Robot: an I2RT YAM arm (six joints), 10 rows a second.
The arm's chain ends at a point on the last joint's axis. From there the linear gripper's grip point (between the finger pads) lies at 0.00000 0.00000 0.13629 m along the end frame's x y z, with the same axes.
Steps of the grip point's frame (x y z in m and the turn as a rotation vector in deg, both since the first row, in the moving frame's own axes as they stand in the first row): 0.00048 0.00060 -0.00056 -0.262 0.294 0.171; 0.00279 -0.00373 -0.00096 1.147 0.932 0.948; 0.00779 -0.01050 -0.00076 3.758 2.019 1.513; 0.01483 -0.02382 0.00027 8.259 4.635 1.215; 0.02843 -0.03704 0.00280 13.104 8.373 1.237
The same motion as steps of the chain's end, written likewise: -0.00022 -0.00002 -0.00056 -0.262 0.294 0.171; 0.00055 -0.00102 -0.00091 1.147 0.932 0.948; 0.00287 -0.00163 -0.00038 3.758 2.019 1.513; 0.00365 -0.00438 0.00213 8.259 4.635 1.215; 0.00842 -0.00647 0.00779 13.104 8.373 1.237
